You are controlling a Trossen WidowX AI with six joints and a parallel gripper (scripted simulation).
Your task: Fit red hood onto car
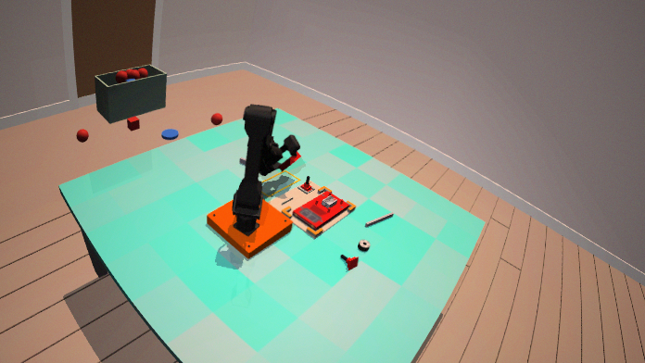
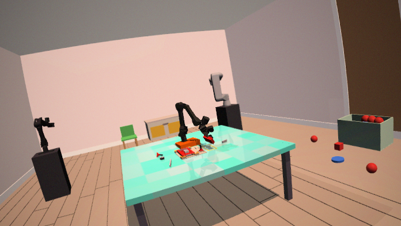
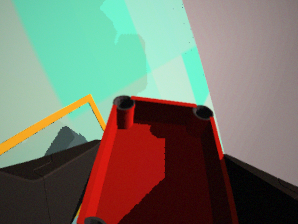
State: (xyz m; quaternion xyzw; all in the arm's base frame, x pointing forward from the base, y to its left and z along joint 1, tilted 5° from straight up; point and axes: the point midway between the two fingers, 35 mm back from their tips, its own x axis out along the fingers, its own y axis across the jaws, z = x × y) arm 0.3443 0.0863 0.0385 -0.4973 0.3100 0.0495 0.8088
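Now: the red hood 10 mm to the right of my gripper tip and 10 mm behind it. From my gripper tip the other things lie so: dark rod 410 mm to the right, 80 mm below, 20 mm ahead; wheel 410 mm to the right, 160 mm behind, 80 mm below; grey engine block 210 mm to the right, 60 mm below, 50 mm behind.
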